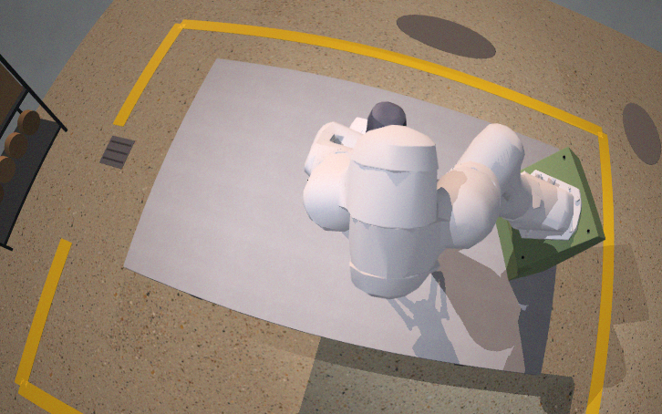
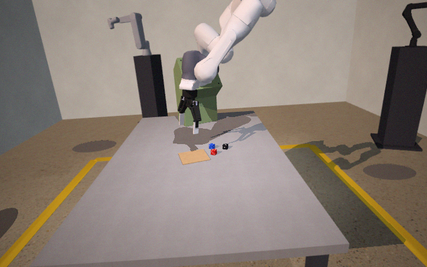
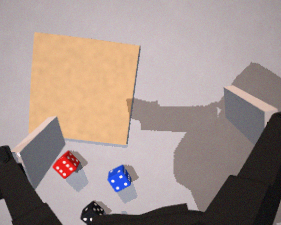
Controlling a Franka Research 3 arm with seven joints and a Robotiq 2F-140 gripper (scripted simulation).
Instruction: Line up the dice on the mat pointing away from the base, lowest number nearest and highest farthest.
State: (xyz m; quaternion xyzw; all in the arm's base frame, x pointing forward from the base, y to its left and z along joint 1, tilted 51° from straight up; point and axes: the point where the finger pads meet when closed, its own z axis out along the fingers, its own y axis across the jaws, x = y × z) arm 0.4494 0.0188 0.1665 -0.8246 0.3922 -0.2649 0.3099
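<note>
Now: hand 70 mm past the blue die, 100 mm to the right of it and 130 mm above it. From my hand the other things lie so: red die (140 mm to the left, 130 mm below); then tan mat (60 mm ahead, 40 mm to the left, 140 mm below); then black die (80 mm behind, 170 mm to the left, 130 mm below).
</note>
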